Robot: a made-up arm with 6 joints.
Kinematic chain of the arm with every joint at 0, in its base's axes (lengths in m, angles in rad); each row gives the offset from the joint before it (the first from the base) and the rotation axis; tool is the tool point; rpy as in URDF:
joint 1: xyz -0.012 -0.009 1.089 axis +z
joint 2: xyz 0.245 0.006 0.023 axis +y
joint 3: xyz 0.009 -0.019 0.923 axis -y
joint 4: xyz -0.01 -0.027 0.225 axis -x
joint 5: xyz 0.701 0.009 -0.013 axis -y
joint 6: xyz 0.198 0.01 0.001 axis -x
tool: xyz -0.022 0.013 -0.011 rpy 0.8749 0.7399 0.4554
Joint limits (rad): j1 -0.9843..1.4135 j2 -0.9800..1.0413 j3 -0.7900..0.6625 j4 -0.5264..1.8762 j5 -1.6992..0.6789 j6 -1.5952..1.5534
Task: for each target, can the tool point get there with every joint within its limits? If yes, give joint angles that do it. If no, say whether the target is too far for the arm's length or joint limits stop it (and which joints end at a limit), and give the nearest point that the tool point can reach.
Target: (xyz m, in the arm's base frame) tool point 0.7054 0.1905 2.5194
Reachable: yes | joints 0.4500 -0.1002 0.5144 0.6228 -1.1528 1.0673
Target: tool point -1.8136 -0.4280 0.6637
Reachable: no: joint limits stop it (at a limit: joint 2, joint 3, joint 4, joint 5) | nearest point -0.8525 -0.2045 2.2678 | short by 1.883 m
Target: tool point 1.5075 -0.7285 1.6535
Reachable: yes | joints -0.3967 0.6543 0.2268 1.2157 -0.0994 0.8141
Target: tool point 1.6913 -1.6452 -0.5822
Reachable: no: too far | nearest point 1.0821 -1.0600 0.8001 | short by 1.620 m
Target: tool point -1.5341 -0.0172 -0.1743
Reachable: no: joint limits stop it (at a limit: joint 1, joint 2, joint 3, joint 4) | nearest point 0.0710 0.9390 0.7668 | short by 2.092 m
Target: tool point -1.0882 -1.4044 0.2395
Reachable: no: joint limits stop it (at a limit: joint 1, joint 2, joint 3) | nearest point 0.3810 -0.9864 0.7852 | short by 1.622 m
